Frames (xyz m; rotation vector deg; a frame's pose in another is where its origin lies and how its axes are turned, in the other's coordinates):
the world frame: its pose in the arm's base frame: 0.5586 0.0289 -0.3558 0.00 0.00 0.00
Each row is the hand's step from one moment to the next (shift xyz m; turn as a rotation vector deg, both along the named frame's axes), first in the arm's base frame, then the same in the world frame.
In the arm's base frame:
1: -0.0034 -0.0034 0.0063 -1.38 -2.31 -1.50
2: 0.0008 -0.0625 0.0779 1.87 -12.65 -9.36
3: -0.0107 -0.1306 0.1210 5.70 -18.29 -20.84
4: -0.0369 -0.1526 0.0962 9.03 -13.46 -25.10
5: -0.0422 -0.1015 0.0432 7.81 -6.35 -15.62
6: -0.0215 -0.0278 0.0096 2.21 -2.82 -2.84
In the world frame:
1: -0.0034 -0.0034 0.0063 -1.38 -2.31 -1.50
2: 0.0008 -0.0625 0.0779 1.87 -12.65 -9.36
3: -0.0107 -0.1306 0.1210 5.70 -18.29 -20.84
4: -0.0369 -0.1526 0.0962 9.03 -13.46 -25.10
5: -0.0422 -0.1015 0.0432 7.81 -6.35 -15.62
6: -0.0215 -0.0278 0.0096 2.21 -2.82 -2.84

